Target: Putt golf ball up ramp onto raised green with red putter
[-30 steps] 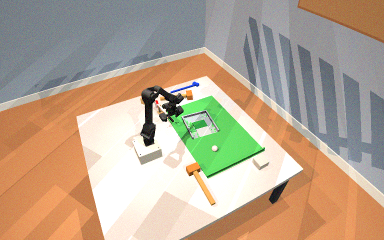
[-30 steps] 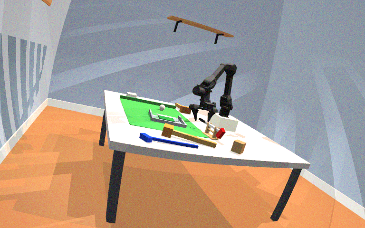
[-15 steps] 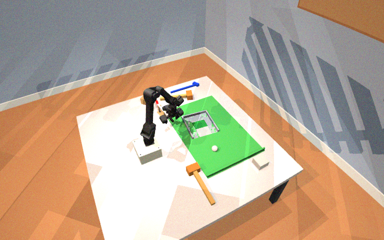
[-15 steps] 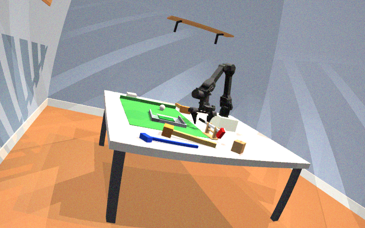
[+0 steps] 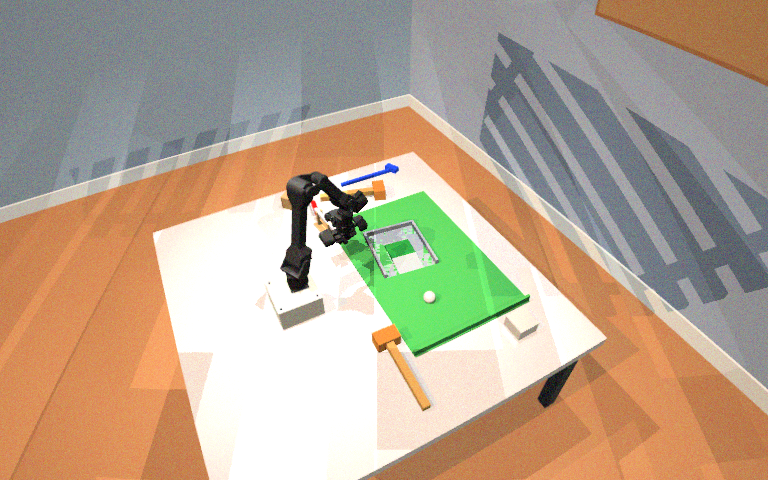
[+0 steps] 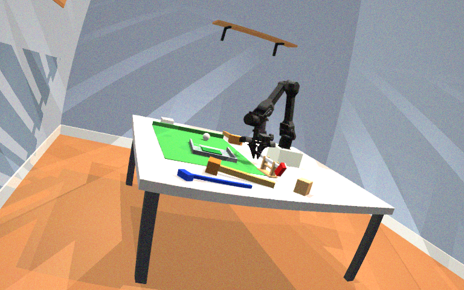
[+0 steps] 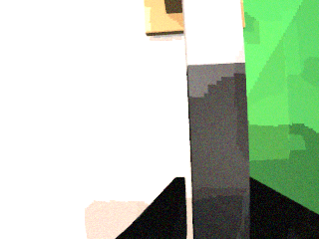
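The wooden stand is 20 mm behind my gripper tip and 130 mm to the left of it. Round my gripper tip: green mat 250 mm ahead, 190 mm to the right, 30 mm below; wooden cube 100 mm behind, 360 mm to the left; white golf ball 180 mm ahead, 380 mm to the right, 10 mm below.
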